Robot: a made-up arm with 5 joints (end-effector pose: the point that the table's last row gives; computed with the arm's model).
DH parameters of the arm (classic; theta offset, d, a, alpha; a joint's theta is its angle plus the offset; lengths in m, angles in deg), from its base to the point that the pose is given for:
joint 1: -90 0.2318 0.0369 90
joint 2: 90 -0.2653 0.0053 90
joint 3: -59.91 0 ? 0
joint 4: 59.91 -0.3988 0.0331 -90
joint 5: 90 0.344 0.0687 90
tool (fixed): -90 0.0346 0 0
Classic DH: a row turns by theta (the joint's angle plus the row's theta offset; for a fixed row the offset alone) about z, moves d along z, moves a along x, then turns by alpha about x.
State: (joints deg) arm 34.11 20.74 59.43 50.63 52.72
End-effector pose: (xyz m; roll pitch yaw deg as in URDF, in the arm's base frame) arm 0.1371 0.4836 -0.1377 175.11 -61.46 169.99
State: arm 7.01 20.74 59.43 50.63 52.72
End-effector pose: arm 0.3423 0.3681 -0.1377 175.11 -61.46 142.89
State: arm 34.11 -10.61 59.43 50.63 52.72
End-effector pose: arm 0.0588 0.5992 0.1038 98.64 -67.41 -119.13
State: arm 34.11 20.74 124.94 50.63 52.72
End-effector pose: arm 0.1999 0.6285 0.0861 148.08 -4.14 -147.46
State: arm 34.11 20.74 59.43 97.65 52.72
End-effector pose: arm 0.2638 0.6505 0.0395 149.63 -21.36 -154.41
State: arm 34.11 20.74 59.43 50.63 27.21
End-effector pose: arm 0.1095 0.4689 -0.1511 -159.38 -61.46 169.99
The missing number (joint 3, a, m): 0.0997
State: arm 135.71 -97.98 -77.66 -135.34 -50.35
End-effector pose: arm -0.5758 0.2149 0.6918 133.64 4.34 -11.54
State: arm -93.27 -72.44 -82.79 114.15 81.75
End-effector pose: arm 0.3590 -0.0681 0.5700 -6.87 -9.03 -123.43
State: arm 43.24 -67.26 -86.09 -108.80 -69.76
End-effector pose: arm 0.2059 0.6939 0.4866 -178.19 -5.70 -122.98
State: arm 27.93 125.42 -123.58 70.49 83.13
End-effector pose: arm 0.0998 -0.1287 -0.2219 163.74 -27.61 -19.40
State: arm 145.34 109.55 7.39 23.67 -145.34
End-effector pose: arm 0.0997 0.1920 -0.0474 38.42 9.94 174.92
